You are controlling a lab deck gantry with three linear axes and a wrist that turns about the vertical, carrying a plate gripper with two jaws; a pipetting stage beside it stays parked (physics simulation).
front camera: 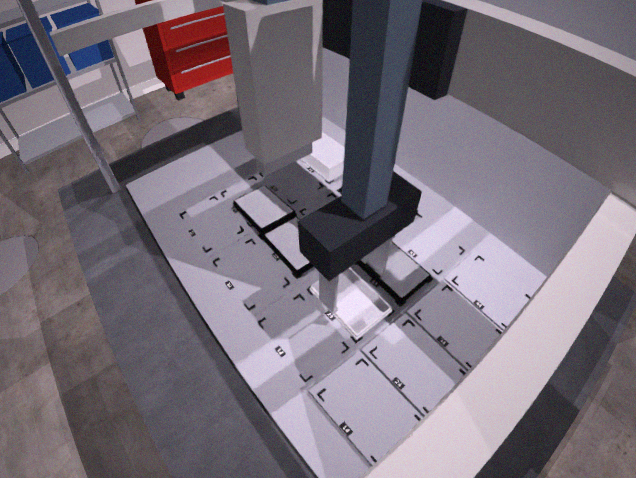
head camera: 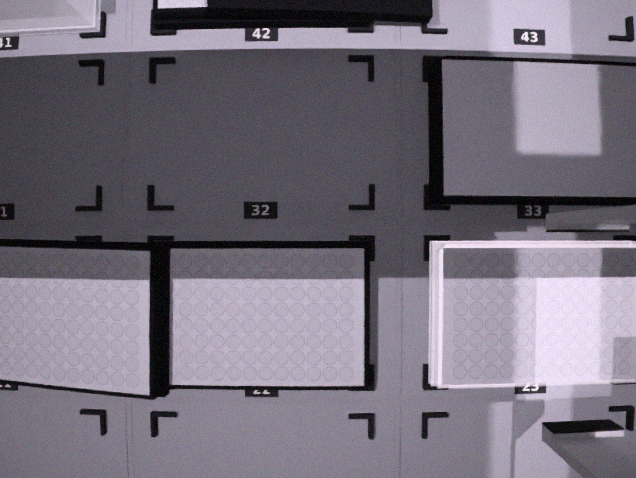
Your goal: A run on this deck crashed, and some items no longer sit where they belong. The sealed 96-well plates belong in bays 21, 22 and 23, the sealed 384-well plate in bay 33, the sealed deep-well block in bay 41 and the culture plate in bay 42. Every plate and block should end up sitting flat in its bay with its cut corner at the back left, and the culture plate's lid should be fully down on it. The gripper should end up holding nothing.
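Frame: origin at the robot's base, x ahead, y left, z up, level; millimetres.
Seen in the pictures: gripper, fingertip midpoint: point(front camera: 352, 287) point(head camera: 579, 327); robot's base, origin of the base link: point(front camera: 181, 215).
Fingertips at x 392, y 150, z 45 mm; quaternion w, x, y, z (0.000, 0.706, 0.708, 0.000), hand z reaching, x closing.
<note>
Offsets run from my fingertips to a thing's top centre. "*": to the spot under its first point.
My gripper point(front camera: 357, 291) point(head camera: 586, 326) is open, its jaws standing clear of the long sides of a pale 96-well plate {dx +0, dy +0, dz -31 mm} point(front camera: 354, 303) point(head camera: 488, 323) flat in bay 23. A black-edged 96-well plate {dx -164, dy +0, dz -31 mm} point(front camera: 290, 246) point(head camera: 267, 316) lies in bay 22. Another {dx -278, dy +0, dz -17 mm} point(front camera: 263, 208) point(head camera: 66, 318) at bay 21 is shifted right and tilted, its raised right end at the left edge of the bay 22 plate. The grey-sealed 384-well plate {dx +0, dy +107, dz -31 mm} point(front camera: 403, 277) point(head camera: 519, 128) sits in bay 33. At bay 42, the black lid {* dx -135, dy +172, dz -29 mm} point(head camera: 308, 12) lies shifted right on the culture plate {* dx -209, dy +179, dz -31 mm} point(head camera: 179, 3). The white deep-well block {dx -328, dy +214, dz -3 mm} point(front camera: 329, 156) point(head camera: 46, 15) is at bay 41.
The parked pipetting stage point(front camera: 280, 77) hangs over the back left of the deck in the front view. The gripper's column point(front camera: 375, 102) and dark body point(front camera: 359, 226) hide part of the deck around bay 42. A pale rail point(front camera: 514, 334) runs along the right side.
</note>
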